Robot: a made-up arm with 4 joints. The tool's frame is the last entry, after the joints. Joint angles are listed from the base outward. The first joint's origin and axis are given. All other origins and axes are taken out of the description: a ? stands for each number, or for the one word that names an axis. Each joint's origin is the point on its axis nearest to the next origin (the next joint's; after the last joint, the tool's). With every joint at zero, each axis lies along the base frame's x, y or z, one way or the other. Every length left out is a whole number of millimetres.
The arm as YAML. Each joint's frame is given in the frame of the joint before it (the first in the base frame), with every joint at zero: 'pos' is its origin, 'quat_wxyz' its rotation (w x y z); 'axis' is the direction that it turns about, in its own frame. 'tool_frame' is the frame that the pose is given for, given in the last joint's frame.
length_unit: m
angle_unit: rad
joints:
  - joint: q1
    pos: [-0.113, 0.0, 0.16]
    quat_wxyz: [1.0, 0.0, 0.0, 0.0]
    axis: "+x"
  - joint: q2
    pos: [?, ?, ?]
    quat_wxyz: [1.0, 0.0, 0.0, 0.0]
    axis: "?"
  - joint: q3
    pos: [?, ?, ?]
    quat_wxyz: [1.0, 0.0, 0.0, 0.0]
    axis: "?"
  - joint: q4
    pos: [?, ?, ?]
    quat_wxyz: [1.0, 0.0, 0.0, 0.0]
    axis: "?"
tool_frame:
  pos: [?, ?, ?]
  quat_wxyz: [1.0, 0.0, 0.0, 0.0]
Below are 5 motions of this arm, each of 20 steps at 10 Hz.
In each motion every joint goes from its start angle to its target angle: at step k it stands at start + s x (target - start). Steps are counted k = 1, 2, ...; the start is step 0. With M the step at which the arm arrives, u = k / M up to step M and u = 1 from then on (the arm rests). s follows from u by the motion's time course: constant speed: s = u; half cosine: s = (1 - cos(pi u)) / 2; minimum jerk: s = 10 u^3 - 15 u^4 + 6 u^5.
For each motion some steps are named. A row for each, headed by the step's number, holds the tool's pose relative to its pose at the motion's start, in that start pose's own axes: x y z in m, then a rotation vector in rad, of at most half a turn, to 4 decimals.
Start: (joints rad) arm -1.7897 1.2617 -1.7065 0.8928
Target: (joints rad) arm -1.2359 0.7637 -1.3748 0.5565
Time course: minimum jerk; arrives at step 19
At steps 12, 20:
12: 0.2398 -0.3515 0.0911 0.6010 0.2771 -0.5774
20: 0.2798 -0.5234 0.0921 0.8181 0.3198 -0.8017

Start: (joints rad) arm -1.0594 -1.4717 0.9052 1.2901
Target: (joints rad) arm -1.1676 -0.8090 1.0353 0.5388
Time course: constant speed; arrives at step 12
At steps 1, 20:
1: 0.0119 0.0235 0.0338 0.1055 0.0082 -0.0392
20: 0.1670 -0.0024 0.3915 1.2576 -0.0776 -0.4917

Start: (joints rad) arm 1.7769 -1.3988 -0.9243 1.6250
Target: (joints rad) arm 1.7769 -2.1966 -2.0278 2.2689
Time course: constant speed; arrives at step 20
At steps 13, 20:
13: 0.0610 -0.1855 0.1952 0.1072 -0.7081 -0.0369
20: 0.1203 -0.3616 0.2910 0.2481 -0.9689 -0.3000

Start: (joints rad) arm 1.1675 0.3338 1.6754 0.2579
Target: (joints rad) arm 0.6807 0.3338 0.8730 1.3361
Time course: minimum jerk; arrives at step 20
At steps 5, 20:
5: -0.0075 0.0061 -0.0296 -0.1085 -0.0760 0.0801
20: 0.1850 -0.0712 -0.1192 -1.1110 -1.0562 0.3554

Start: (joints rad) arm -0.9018 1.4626 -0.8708 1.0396
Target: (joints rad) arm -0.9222 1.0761 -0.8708 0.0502
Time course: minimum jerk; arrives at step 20
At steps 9, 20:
9: -0.0347 -0.0204 0.2125 0.5215 0.0631 0.0825
20: -0.0276 -0.2229 0.4629 1.2754 0.2208 0.1583

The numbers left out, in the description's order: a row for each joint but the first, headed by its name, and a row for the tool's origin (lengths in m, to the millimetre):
q2: xyz 0.0 0.17 -0.026, axis -y
q3: xyz -0.39 0.0 -0.012, axis -z
q4: xyz 0.248 -0.036 0.0, axis -x
tool: xyz 0.0 0.362 -0.113

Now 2 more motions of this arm.
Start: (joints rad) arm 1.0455 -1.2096 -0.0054 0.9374
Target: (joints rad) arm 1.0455 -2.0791 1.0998 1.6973
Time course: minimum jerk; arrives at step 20
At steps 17, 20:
17: -0.4174 -0.6019 -0.0462 -1.0826 1.2317 0.4986
20: -0.4227 -0.6243 -0.0318 -1.1192 1.2591 0.5228

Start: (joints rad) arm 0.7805 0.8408 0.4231 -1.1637
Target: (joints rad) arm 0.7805 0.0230 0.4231 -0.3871
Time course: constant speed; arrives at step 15
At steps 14, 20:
14: 0.0311 -0.1550 -0.2221 -1.0075 0.5043 -0.5206
20: 0.0201 -0.1695 -0.2253 -1.0742 0.5579 -0.5469

